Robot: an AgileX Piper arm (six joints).
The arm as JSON. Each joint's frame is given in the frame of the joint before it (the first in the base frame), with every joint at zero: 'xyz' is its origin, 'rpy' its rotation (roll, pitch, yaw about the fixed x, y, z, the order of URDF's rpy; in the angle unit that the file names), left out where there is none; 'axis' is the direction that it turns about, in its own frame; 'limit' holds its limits. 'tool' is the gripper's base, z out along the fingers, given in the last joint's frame.
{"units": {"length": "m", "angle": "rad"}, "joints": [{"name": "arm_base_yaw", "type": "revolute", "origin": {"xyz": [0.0, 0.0, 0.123]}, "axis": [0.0, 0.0, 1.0], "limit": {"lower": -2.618, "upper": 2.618}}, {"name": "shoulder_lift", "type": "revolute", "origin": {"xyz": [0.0, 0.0, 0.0]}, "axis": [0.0, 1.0, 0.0], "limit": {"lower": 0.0, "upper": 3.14}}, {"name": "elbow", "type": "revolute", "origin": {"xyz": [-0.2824, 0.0, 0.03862]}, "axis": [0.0, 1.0, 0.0], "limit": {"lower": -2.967, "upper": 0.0}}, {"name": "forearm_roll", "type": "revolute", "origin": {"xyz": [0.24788, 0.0, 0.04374]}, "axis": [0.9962, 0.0, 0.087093], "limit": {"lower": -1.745, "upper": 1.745}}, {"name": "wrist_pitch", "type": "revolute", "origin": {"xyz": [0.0, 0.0, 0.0]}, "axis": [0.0, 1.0, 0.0], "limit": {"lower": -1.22, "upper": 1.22}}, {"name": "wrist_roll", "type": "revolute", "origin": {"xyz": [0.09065, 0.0, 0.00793]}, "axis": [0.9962, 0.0, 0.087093], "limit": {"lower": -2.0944, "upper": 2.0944}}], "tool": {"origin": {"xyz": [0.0, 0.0, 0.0], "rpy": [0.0, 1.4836, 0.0]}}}
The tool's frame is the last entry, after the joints.
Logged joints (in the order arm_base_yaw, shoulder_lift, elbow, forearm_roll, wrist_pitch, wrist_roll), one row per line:
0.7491, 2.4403, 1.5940, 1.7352, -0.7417, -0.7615
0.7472, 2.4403, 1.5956, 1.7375, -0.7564, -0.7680
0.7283, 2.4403, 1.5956, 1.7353, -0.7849, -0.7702
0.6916, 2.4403, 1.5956, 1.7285, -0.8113, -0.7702
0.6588, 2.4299, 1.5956, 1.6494, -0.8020, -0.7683
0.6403, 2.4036, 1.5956, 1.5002, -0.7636, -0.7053
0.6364, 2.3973, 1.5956, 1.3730, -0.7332, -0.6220
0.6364, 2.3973, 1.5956, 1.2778, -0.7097, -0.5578
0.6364, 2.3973, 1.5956, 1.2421, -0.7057, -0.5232
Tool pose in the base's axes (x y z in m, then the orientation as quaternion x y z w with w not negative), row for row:
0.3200, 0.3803, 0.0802, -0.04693, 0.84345, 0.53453, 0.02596
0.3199, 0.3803, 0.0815, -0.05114, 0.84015, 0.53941, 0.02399
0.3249, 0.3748, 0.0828, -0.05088, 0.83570, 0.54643, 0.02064
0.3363, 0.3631, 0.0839, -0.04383, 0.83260, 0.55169, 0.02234
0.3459, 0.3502, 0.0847, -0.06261, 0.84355, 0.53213, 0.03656
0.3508, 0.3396, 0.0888, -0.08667, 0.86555, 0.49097, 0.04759
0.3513, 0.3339, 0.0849, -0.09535, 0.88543, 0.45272, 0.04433
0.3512, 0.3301, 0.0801, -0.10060, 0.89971, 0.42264, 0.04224
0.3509, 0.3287, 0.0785, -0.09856, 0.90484, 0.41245, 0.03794
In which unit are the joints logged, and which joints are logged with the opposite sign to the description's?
The joints are logged in radians. Opposite sign: elbow, wrist_pitch.
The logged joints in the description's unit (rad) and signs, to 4 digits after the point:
0.7491, 2.4403, -1.5940, 1.7352, 0.7417, -0.7615
0.7472, 2.4403, -1.5956, 1.7375, 0.7564, -0.7680
0.7283, 2.4403, -1.5956, 1.7353, 0.7849, -0.7702
0.6916, 2.4403, -1.5956, 1.7285, 0.8113, -0.7702
0.6588, 2.4299, -1.5956, 1.6494, 0.8020, -0.7683
0.6403, 2.4036, -1.5956, 1.5002, 0.7636, -0.7053
0.6364, 2.3973, -1.5956, 1.3730, 0.7332, -0.6220
0.6364, 2.3973, -1.5956, 1.2778, 0.7097, -0.5578
0.6364, 2.3973, -1.5956, 1.2421, 0.7057, -0.5232

